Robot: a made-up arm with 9 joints.
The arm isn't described. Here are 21 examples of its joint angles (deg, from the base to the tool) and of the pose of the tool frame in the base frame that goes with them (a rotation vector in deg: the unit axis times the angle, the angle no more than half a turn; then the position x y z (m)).
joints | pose
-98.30 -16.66 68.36 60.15 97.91 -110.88 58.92 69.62 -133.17 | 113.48 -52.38 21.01 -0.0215 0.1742 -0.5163
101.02 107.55 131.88 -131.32 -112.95 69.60 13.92 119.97 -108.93 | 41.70 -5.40 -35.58 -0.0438 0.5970 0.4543
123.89 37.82 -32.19 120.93 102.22 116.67 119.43 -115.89 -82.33 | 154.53 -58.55 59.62 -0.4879 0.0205 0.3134
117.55 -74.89 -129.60 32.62 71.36 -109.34 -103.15 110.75 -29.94 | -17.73 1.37 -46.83 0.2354 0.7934 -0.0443
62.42 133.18 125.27 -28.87 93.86 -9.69 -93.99 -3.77 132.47 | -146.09 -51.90 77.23 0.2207 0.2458 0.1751
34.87 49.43 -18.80 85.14 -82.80 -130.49 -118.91 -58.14 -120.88 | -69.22 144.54 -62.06 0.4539 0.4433 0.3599
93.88 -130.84 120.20 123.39 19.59 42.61 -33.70 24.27 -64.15 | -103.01 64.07 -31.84 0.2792 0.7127 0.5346
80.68 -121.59 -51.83 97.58 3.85 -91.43 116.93 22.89 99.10 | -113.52 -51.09 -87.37 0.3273 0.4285 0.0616
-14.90 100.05 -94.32 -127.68 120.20 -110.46 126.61 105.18 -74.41 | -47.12 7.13 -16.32 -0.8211 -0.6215 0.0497
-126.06 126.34 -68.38 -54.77 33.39 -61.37 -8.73 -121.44 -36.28 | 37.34 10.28 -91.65 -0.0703 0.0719 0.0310
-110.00 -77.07 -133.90 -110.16 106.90 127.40 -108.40 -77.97 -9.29 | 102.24 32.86 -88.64 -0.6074 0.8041 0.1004
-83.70 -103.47 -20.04 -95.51 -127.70 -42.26 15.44 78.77 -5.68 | -26.91 -121.26 -31.09 0.0621 0.2926 -0.3134
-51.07 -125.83 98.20 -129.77 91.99 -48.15 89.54 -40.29 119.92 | 42.82 42.35 117.71 -0.0989 -0.3127 0.3945
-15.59 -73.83 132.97 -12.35 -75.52 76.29 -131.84 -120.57 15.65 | 74.89 -83.27 -30.48 -0.3219 0.9800 0.3013
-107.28 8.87 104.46 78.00 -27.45 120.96 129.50 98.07 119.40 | 37.50 -79.82 29.04 -0.5591 -0.0820 0.2180
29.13 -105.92 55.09 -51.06 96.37 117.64 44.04 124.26 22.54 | 81.19 -87.00 -64.47 -0.6705 0.1868 0.0928
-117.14 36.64 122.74 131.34 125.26 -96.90 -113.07 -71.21 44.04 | -140.94 62.41 88.99 -0.5890 0.7514 -0.4058
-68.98 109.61 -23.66 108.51 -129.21 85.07 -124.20 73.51 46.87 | 56.25 -14.97 14.90 -0.2500 -0.8298 0.4926
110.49 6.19 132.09 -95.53 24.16 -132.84 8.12 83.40 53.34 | 100.68 12.18 9.76 0.1647 -0.1406 -0.2143
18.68 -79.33 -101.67 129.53 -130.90 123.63 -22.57 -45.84 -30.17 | 25.85 -118.37 86.75 -0.0163 0.4047 0.6474
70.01 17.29 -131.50 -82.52 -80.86 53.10 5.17 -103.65 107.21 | 67.06 75.07 11.49 0.2334 -0.7251 0.3930
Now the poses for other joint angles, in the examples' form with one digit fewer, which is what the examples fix.
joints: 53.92 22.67 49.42 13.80 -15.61 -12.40 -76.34 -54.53 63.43
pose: 19.0 92.4 13.7 0.619 -0.281 0.616
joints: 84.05 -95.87 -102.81 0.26 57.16 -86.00 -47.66 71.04 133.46
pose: 58.2 117.6 -72.0 0.383 0.214 0.418
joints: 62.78 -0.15 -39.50 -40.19 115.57 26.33 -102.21 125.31 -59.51
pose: -45.0 75.5 -149.4 0.309 0.233 -0.528
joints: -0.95 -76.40 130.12 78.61 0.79 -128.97 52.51 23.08 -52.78
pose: 14.9 5.0 -3.9 -0.637 0.134 0.246
